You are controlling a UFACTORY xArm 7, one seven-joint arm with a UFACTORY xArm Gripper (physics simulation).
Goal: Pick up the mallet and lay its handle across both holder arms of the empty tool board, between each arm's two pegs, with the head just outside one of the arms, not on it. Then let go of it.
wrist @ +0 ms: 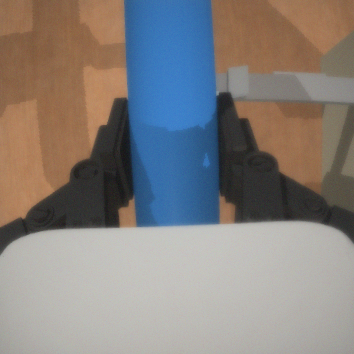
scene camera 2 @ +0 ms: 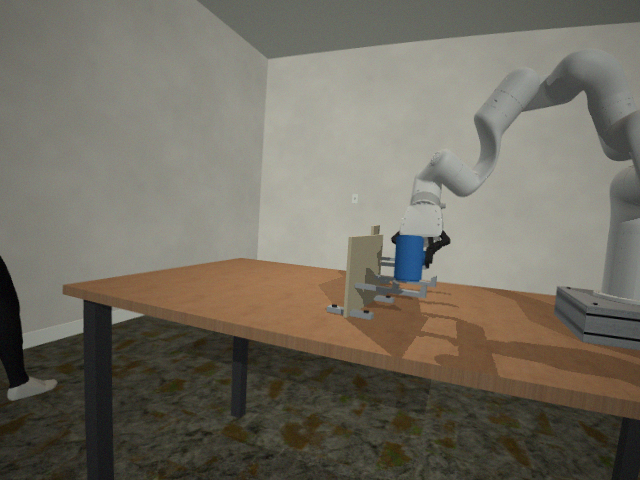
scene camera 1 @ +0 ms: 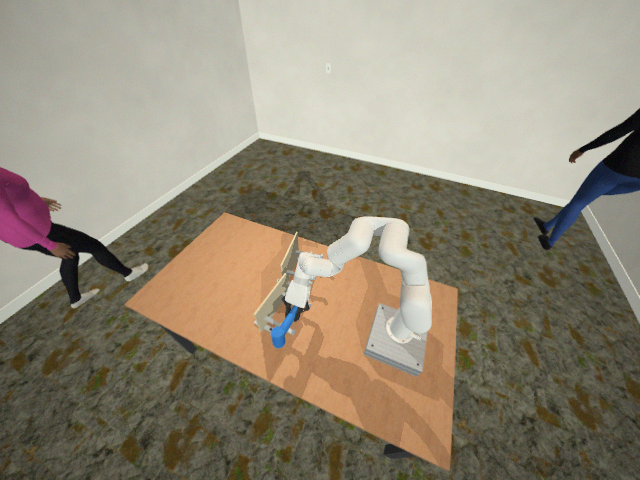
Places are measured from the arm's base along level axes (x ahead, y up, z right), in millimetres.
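Pixels of known places: gripper, fingertip midpoint: (wrist: 173, 119) (scene camera 1: 291, 318); arm's base, link origin: (scene camera 2: 624, 299) (scene camera 1: 399, 329).
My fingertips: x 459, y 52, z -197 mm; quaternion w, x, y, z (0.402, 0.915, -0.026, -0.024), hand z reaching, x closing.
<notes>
Ahead of a thing's pixels: the offset from my fingertips to its middle. "pt": to the spot under its first point. Level surfaces: height alone.
The blue mallet @(dx +1, dy +14, dz +8 mm) (scene camera 1: 288, 320) (wrist: 170, 60) is in my gripper (scene camera 1: 297, 310) (wrist: 173, 119), whose black fingers are shut on its handle. Its cylindrical head @(pt dx -15, dy +69, dz -118 mm) (scene camera 1: 278, 337) (scene camera 2: 408, 258) points toward the table's front edge, just outside the near holder arm (scene camera 2: 381, 288). The handle is above the arms of the near beige tool board @(dx +79, dy -37, dz +46 mm) (scene camera 1: 269, 303) (scene camera 2: 361, 273); the exact gap is unclear. In the wrist view, a grey holder arm (wrist: 312, 89) runs from the board on the right to beneath the handle. One peg @(dx +38, dy -47, dz -30 mm) (wrist: 238, 81) shows right beside the handle. The arm's other end is hidden.
A second beige board @(dx +137, dy -26, dz +321 mm) (scene camera 1: 289, 253) (scene camera 2: 375, 229) stands behind the near one, with grey arms partly hidden. The robot base plate (scene camera 1: 377, 356) (scene camera 2: 610, 322) stands to the right on the wooden table @(dy -129 mm) (scene camera 1: 196, 273) (scene camera 2: 206, 284). Two people stand beyond the table, left and right.
</notes>
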